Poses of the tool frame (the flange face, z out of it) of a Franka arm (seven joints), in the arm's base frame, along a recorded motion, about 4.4 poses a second.
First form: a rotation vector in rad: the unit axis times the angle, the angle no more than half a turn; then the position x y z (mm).
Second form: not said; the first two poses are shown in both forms.
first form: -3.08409 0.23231 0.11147 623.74 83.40 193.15
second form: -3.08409 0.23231 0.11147 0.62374 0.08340 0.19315
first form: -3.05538 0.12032 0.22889 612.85 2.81 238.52
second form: -3.05538 0.12032 0.22889 0.61285 0.00281 0.23852
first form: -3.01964 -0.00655 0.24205 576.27 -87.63 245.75
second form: -3.01964 -0.00655 0.24205 0.57627 -0.08763 0.24575
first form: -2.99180 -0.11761 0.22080 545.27 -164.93 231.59
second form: -2.99180 -0.11761 0.22080 0.54527 -0.16493 0.23159
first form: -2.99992 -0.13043 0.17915 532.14 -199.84 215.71
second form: -2.99992 -0.13043 0.17915 0.53214 -0.19984 0.21571
